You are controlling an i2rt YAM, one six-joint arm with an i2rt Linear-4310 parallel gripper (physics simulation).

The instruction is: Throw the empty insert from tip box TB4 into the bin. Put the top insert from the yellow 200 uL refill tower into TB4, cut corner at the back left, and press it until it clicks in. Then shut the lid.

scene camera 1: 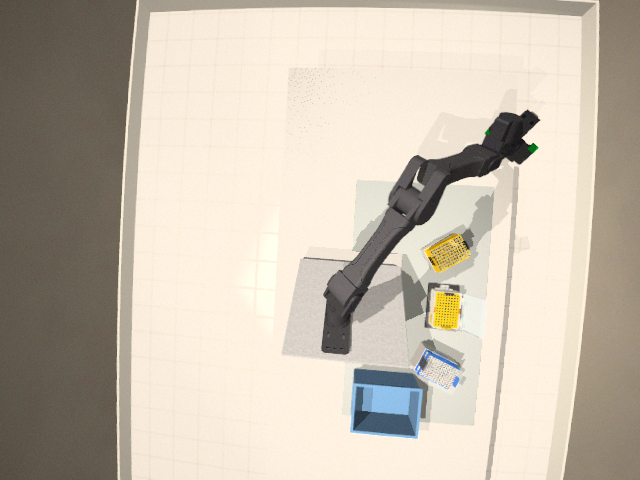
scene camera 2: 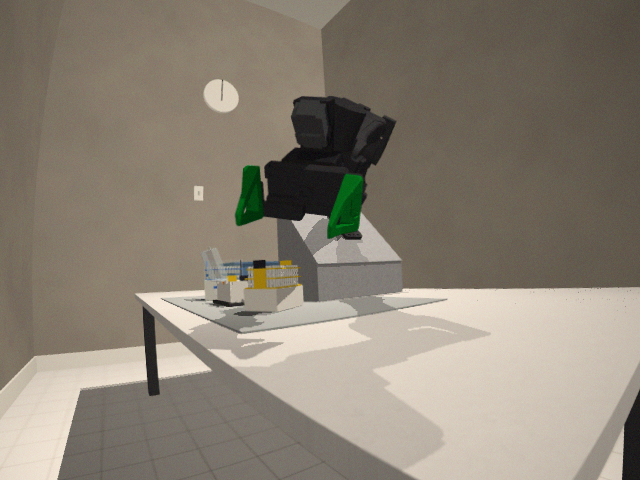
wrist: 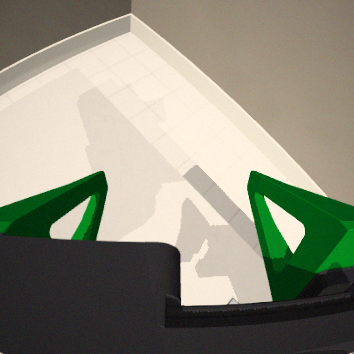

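Note:
My gripper (scene camera 1: 510,140) (scene camera 2: 283,229) (wrist: 176,178) is open and empty, high above the table, beyond the far end of the mat from the bin. The tip box (scene camera 1: 431,323) (scene camera 2: 231,293) stands mid-mat in a dark holder; its label is unreadable. A yellow insert (scene camera 1: 446,310) with dark, empty-looking holes sits in it. Its clear lid (scene camera 1: 473,316) (scene camera 2: 212,264) stands open. The yellow refill tower (scene camera 1: 447,253) (scene camera 2: 272,298) stands turned beside it, with racked tips; its cut corners are too small to tell. The blue bin (scene camera 1: 385,378) stands at the mat's other end.
A blue-and-white refill tower (scene camera 1: 438,369) stands between the tip box and the bin. The grey sloped arm base (scene camera 1: 379,335) (scene camera 2: 359,280) stands beside the pale mat (scene camera 1: 374,198) (scene camera 2: 248,326). The table edge (scene camera 1: 511,206) runs along the lid side.

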